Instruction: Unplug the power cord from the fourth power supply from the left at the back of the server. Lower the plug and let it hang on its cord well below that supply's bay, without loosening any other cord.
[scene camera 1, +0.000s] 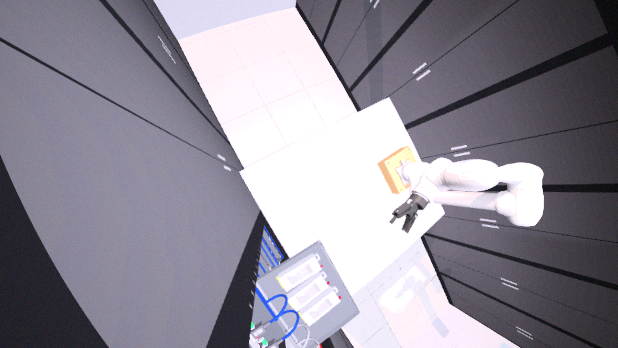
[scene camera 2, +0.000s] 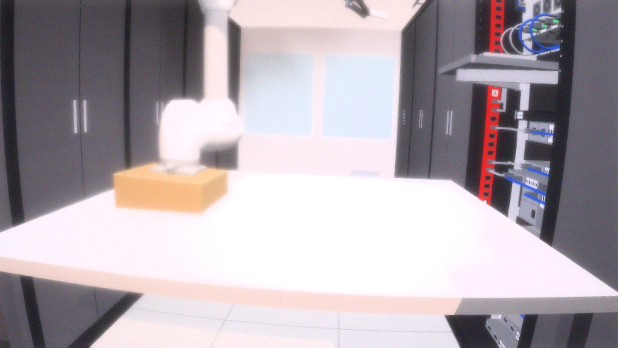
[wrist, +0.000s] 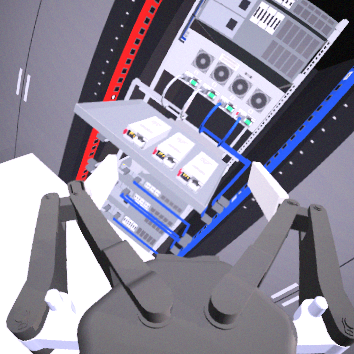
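Seen in the pictures: gripper, fingertip midpoint: (scene camera 1: 390, 236) (scene camera 2: 396, 3) (wrist: 183, 169); arm's base at its link origin: (scene camera 1: 406, 172) (scene camera 2: 178, 171).
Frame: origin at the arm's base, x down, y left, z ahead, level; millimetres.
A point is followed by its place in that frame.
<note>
The server (wrist: 182, 60) @[y 138, x -672, z 1424 mm] shows its back high in the rack in the wrist view, with a row of fans. Below them, the fourth supply's plug (wrist: 247, 121) @[y -199, x -630, z 1384 mm] is at the right end, with green on it, and appears seated. Its blue cord (wrist: 229, 132) @[y -162, x -584, z 1259 mm] droops toward the shelf. The third plug (wrist: 229, 106) @[y -112, x -635, z 1390 mm] also has a blue cord; the first plug (wrist: 193, 81) @[y 54, x -632, z 1400 mm] and second plug (wrist: 211, 94) @[y -31, x -631, z 1395 mm] have pale cords. My gripper (wrist: 183, 169) @[y -113, x -626, z 784 mm] (scene camera 1: 400, 225) is open and empty, well away from the plugs. In scene camera 2, part of it shows at the top edge.
A grey shelf (wrist: 105, 112) @[y 202, x -431, z 1159 mm] (scene camera 1: 345, 306) @[y 171, x -431, z 1101 mm] (scene camera 2: 495, 62) @[y -220, x -433, z 1101 mm] juts out below the plugs, holding loose power supplies (wrist: 150, 131) (scene camera 1: 300, 272). A red rail (wrist: 122, 80) @[y 312, x -481, z 1386 mm] and a blue rail (wrist: 310, 115) @[y -342, x -775, z 1328 mm] flank the rack. The white table (scene camera 1: 310, 190) @[y -352, x 108, z 818 mm] (scene camera 2: 300, 225) @[y -283, x 108, z 485 mm] carries the arm's orange base (scene camera 1: 395, 172) @[y -63, x 4, z 100 mm] (scene camera 2: 155, 192) @[y -194, x 43, z -18 mm].
</note>
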